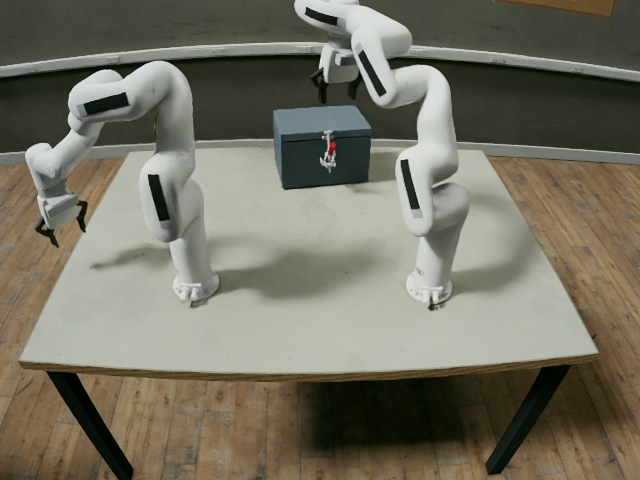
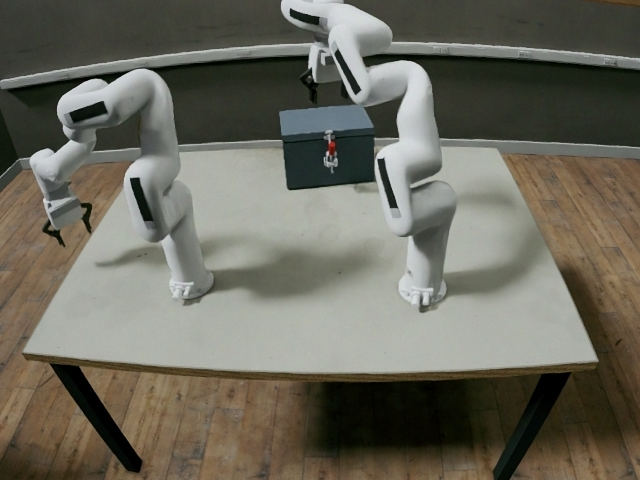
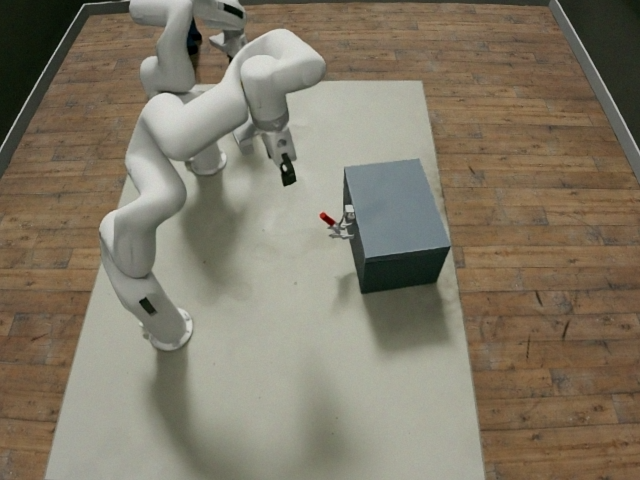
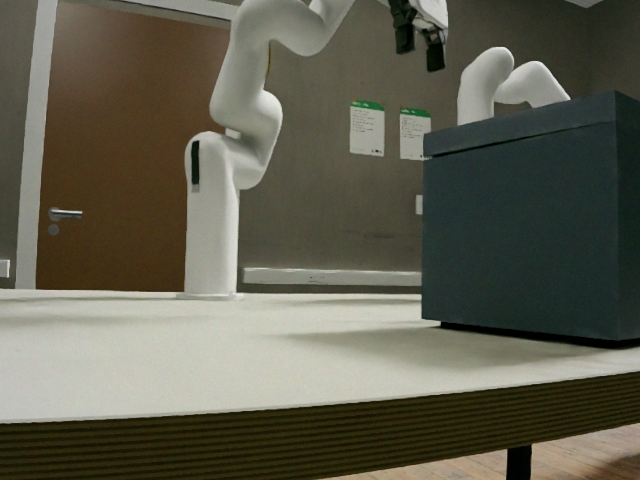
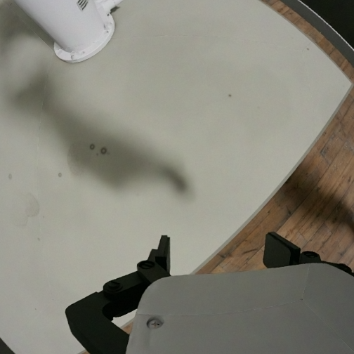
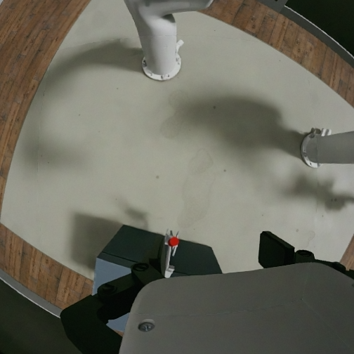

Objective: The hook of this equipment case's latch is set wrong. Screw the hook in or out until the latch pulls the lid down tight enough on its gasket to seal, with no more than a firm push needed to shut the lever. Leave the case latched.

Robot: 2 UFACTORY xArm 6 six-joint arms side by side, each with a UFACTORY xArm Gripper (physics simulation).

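Places are measured from the left arm's base along level axes (x back, y down, z right), in millimetres.
Pixels of known places: left gripper, fingertip midpoint: (image 1: 70,238) (image 2: 76,238); right gripper, fingertip midpoint: (image 1: 337,100) (image 2: 329,100) (image 3: 282,169) (image 4: 422,61); left arm's base, link origin: (image 1: 196,284) (image 2: 191,283) (image 3: 209,162); right arm's base, link origin: (image 1: 429,287) (image 2: 422,288) (image 3: 171,329) (image 4: 209,299).
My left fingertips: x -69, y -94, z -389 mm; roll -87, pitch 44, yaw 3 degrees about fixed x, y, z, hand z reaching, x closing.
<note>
Ahead of a thing's pixels: the offset from my left fingertips to its top centre. "spot": to the spot under its first point. Level surfaces: height alone.
The blue-grey equipment case (image 1: 305,167) (image 2: 308,167) (image 3: 400,206) (image 4: 516,232) stands at the table's far side, lid down. On its front is a metal latch @[spot: dx -386, dy -27, dz +740 mm] (image 1: 328,162) (image 2: 330,162) (image 3: 341,232); its red-tipped lever @[dx -364, dy -113, dz +748 mm] (image 1: 331,149) (image 2: 331,149) (image 3: 326,218) (image 6: 173,242) stands out and upward from the front. The hook is too small to tell whether it grips the lid's catch @[spot: dx -411, dy -112, dz +735 mm] (image 1: 327,135) (image 3: 349,208). My right gripper (image 1: 337,99) (image 2: 329,99) (image 3: 287,178) (image 4: 420,62) (image 6: 213,250) is open, empty, above and clear of the case. My left gripper (image 1: 69,238) (image 2: 76,238) (image 5: 218,250) is open and empty, far from the case.
The table @[dy +94 mm] (image 1: 310,330) (image 2: 310,330) (image 3: 258,413) (image 4: 155,361) carries both arm bases, left (image 1: 196,281) and right (image 1: 430,286). The right arm passes over the table in front of the case. The left gripper hangs by the table's left edge. The case stands close to the far edge.
</note>
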